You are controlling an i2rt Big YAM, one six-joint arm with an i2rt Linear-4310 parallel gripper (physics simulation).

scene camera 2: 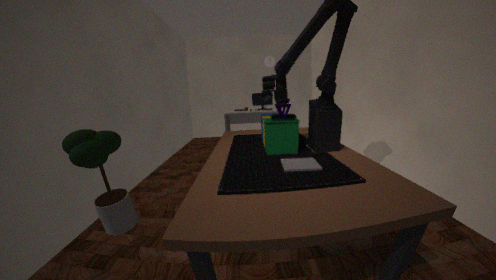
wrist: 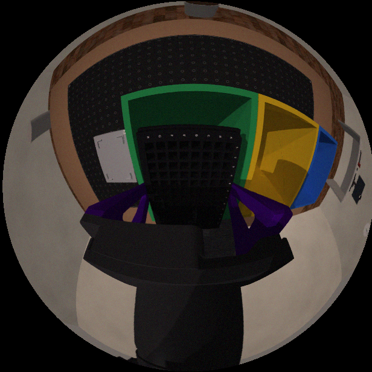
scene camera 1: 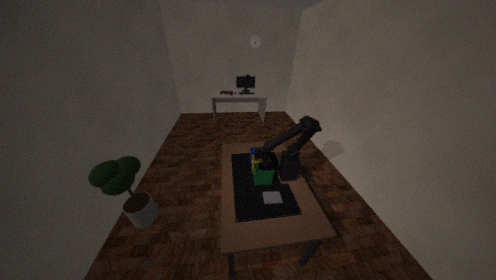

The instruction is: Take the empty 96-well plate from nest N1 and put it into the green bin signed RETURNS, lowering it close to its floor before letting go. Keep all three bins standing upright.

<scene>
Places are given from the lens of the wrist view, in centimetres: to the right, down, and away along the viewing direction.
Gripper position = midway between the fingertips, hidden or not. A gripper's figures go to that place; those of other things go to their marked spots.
my gripper (wrist: 188,186): 0, 0, 13
green bin (wrist: 191,103): 1, -18, 23
black 96-well plate (wrist: 188,169): 0, -1, 10
The marked spots on the black 96-well plate and the green bin are 21 cm apart.
</scene>
